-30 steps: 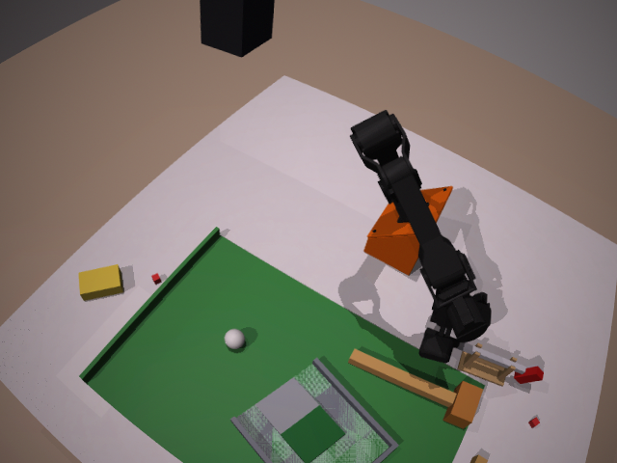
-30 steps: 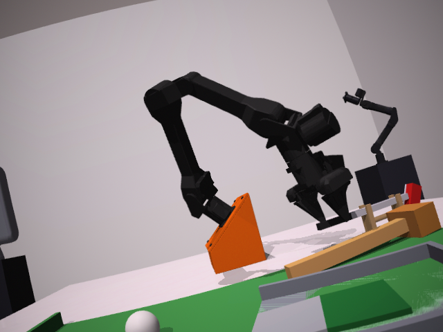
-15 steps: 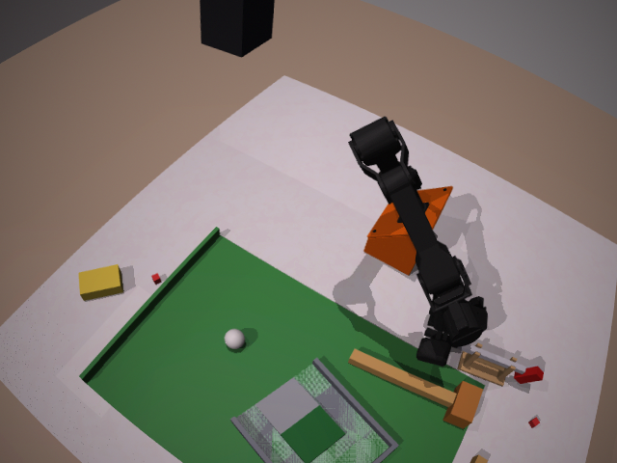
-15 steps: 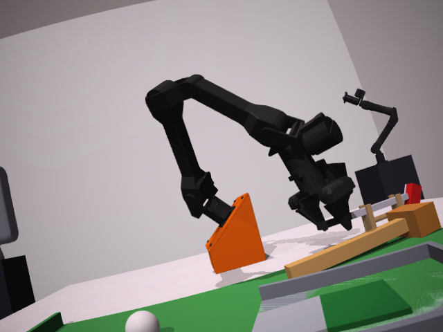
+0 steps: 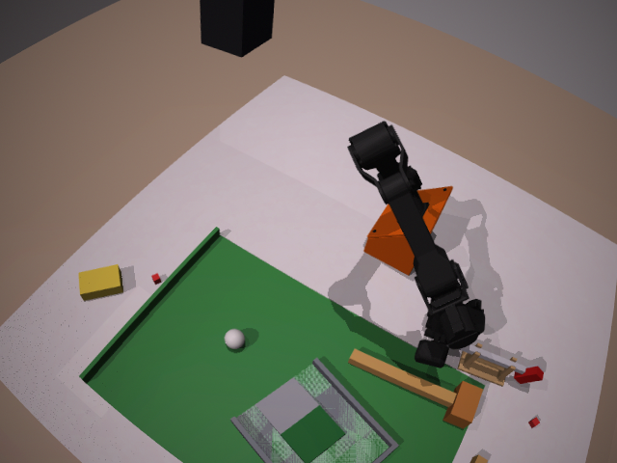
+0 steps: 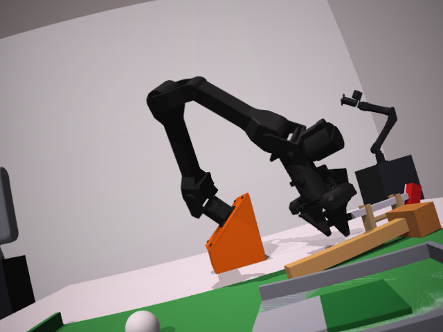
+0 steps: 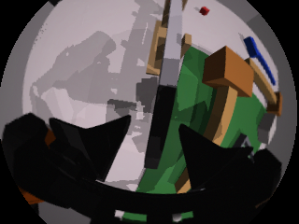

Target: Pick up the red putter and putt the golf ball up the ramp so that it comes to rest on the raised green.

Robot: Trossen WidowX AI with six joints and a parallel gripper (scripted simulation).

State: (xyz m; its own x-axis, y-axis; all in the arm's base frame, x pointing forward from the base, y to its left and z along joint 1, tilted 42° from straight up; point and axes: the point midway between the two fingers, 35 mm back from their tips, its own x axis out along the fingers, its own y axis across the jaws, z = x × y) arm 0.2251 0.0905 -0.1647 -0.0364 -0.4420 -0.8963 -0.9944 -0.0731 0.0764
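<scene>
Right now the wooden stand is 1 cm behind my gripper tip and 13 cm to the left of it. Round my gripper tip: white golf ball 22 cm ahead, 38 cm to the right, 1 cm below; green wall 25 cm ahead, 58 cm to the right, 1 cm below; green mat 25 cm ahead, 22 cm to the right, 3 cm below.
</scene>
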